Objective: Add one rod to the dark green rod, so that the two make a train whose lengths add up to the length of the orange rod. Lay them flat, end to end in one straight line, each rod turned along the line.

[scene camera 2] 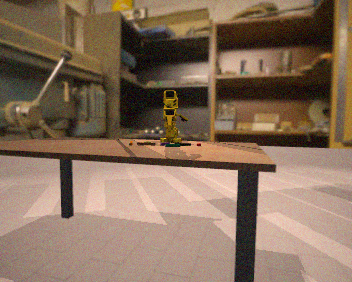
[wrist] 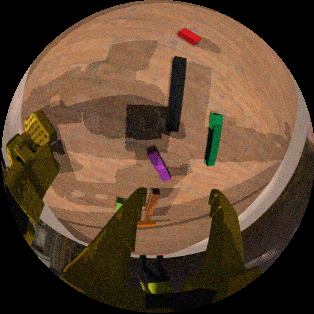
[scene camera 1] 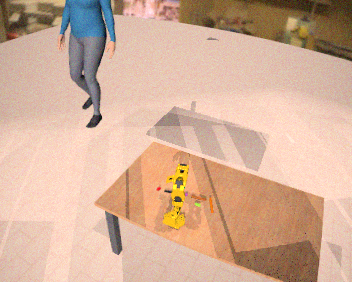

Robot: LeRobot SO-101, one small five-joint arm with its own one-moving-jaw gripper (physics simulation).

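Where they show: hand, its tool point: (scene camera 2: 169, 131) (wrist: 145, 194); arm's base, origin of its link: (scene camera 2: 169, 142) (wrist: 47, 146) (scene camera 1: 175, 217).
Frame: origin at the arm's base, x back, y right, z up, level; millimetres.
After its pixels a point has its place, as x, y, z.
The dark green rod (wrist: 216, 131) {-203, -88, 10} (scene camera 2: 172, 145) {-214, -77, 5} lies flat, apart from the other rods; I cannot make it out in scene camera 1. The orange rod (scene camera 1: 211, 204) {-164, 131, 10} (wrist: 146, 224) {-193, 112, 10} lies flat beyond the brown rod (scene camera 1: 198, 197) {-180, 50, 10} (wrist: 152, 205) {-181, 39, 10}; the left jaw partly hides it in the wrist view. A purple rod (wrist: 160, 166) {-165, -31, 10} (scene camera 1: 186, 194) {-172, -18, 7} lies slanted between the brown and black rods. The long black rod (wrist: 176, 95) {-151, -101, 10} (scene camera 1: 168, 191) {-146, -115, 7} lies beside the dark green one, with a gap. A red rod (wrist: 190, 36) {-140, -168, 10} (scene camera 1: 158, 189) {-133, -171, 6} (scene camera 2: 199, 144) {-136, -174, 6} lies beyond it. My gripper (wrist: 179, 191) is open and empty, above the table.
A lime green rod (scene camera 1: 198, 204) {-132, 69, 10} (wrist: 119, 204) {-134, 55, 10} lies near the brown rod, partly hidden by a jaw in the wrist view. The arm's yellow base (scene camera 1: 174, 220) {68, 21, 66} (wrist: 31, 170) {-43, -24, 66} stands on the wooden table (scene camera 1: 280, 215) {-266, 504, 0}. A person (scene camera 1: 89, 55) stands on the floor beyond the table.
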